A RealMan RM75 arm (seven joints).
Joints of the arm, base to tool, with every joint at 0 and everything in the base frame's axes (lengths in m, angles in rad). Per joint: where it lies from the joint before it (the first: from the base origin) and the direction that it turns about. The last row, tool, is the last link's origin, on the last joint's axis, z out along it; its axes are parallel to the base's.
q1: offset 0 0 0.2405 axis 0 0 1
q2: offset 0 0 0 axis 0 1 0
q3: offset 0 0 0.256 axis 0 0 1
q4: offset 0 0 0 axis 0 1 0
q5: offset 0 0 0.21 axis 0 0 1
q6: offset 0 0 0 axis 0 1 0
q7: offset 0 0 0.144 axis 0 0 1
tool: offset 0 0 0
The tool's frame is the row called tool.
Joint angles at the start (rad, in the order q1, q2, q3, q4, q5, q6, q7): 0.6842, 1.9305, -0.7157, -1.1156, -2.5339, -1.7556, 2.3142
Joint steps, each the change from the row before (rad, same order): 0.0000, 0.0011, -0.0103, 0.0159, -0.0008, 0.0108, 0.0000; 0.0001, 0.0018, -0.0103, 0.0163, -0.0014, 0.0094, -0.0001; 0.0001, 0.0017, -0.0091, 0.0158, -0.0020, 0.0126, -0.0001; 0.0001, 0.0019, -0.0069, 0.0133, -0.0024, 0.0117, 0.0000; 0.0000, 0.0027, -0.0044, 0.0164, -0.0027, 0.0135, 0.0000; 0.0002, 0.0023, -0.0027, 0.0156, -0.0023, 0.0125, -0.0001; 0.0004, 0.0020, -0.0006, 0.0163, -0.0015, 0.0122, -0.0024; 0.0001, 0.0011, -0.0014, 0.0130, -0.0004, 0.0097, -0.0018; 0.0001, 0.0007, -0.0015, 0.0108, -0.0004, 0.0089, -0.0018; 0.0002, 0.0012, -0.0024, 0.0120, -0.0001, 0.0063, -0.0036
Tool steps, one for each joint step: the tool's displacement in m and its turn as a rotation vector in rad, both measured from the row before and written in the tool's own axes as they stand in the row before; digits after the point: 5 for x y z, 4 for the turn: 0.00111, -0.00012, 0.00417, -0.0032, 0.0089, 0.0025; 0.00140, 0.00018, 0.00449, -0.0047, 0.0106, 0.0027; 0.00113, -0.00034, 0.00425, -0.0014, 0.0078, 0.0033; 0.00098, -0.00040, 0.00367, -0.0003, 0.0059, 0.0034; 0.00142, -0.00061, 0.00424, -0.0016, 0.0047, 0.0068; 0.00131, -0.00066, 0.00379, -0.0016, 0.0034, 0.0071; 0.00131, -0.00075, 0.00360, -0.0026, 0.0018, 0.0062; 0.00106, -0.00060, 0.00279, -0.0020, 0.0017, 0.0045; 0.00081, -0.00062, 0.00227, -0.0007, 0.0011, 0.0032; 0.00121, -0.00006, 0.00275, -0.0040, 0.0040, 0.0014
